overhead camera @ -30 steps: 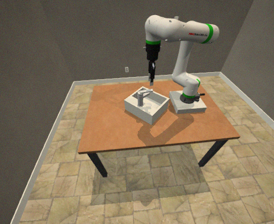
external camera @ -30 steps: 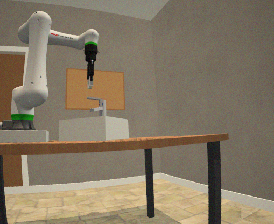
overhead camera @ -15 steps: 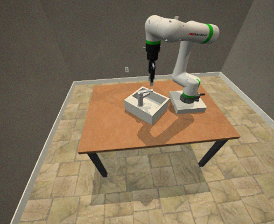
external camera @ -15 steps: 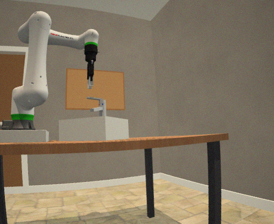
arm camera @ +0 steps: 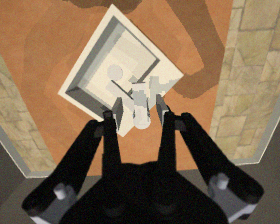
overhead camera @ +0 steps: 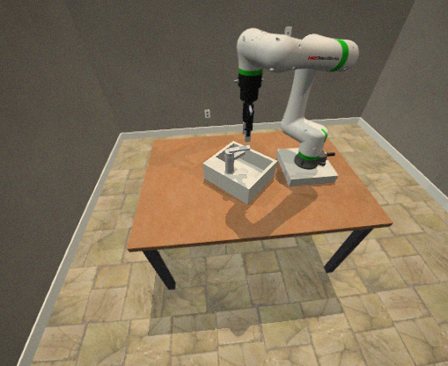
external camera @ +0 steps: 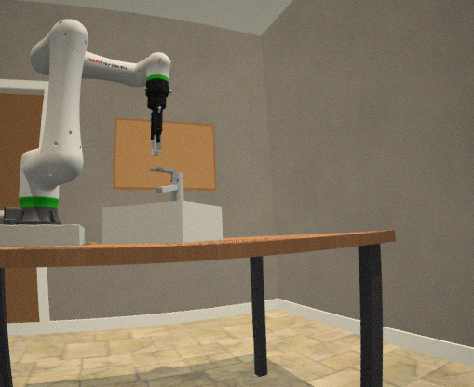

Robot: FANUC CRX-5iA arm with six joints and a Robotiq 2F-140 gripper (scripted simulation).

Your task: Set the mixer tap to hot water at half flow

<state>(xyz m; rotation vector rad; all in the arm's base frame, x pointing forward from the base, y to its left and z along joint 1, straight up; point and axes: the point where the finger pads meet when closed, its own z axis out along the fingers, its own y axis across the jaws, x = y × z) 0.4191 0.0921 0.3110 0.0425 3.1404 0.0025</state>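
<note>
My gripper is now 9 cm above the lever and 3 cm short of it. Round my hand: white sink block 33 cm below, 8 cm to the right; mixer tap 14 cm below, 6 cm ahead, 1 cm to the right.
</note>
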